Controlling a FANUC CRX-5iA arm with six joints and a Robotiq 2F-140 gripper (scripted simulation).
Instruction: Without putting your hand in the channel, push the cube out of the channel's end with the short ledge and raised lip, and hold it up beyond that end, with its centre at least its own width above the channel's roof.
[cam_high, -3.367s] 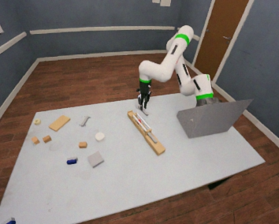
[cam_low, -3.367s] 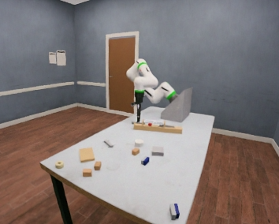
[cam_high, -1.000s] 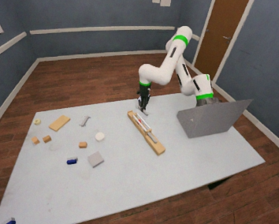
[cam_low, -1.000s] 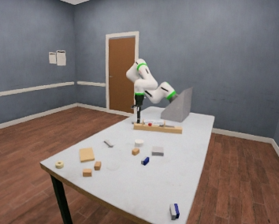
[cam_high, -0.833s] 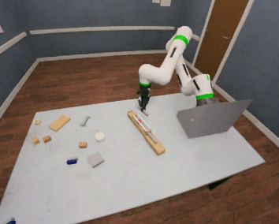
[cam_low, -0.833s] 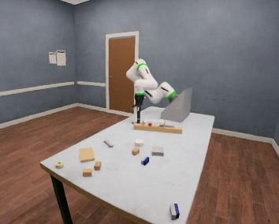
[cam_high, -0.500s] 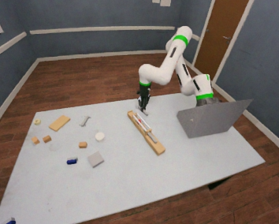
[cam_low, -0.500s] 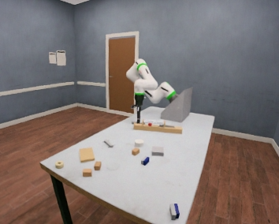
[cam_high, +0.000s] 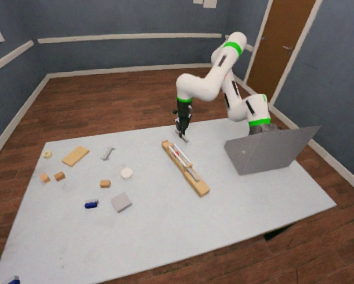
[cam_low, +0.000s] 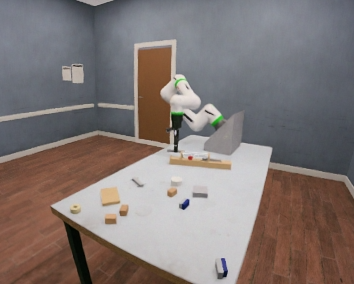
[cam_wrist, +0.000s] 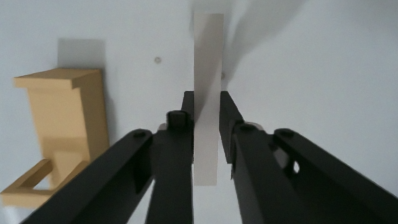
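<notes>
Now: hand 80 mm short of the tan channel, 200 mm to the right of it and 30 mm above it. Also, from my hand: red cube: 90 mm ahead, 160 mm to the left, 30 mm below; white disc: 410 mm ahead, 200 mm to the left, 70 mm below; thin grey stick: 30 mm below.
</notes>
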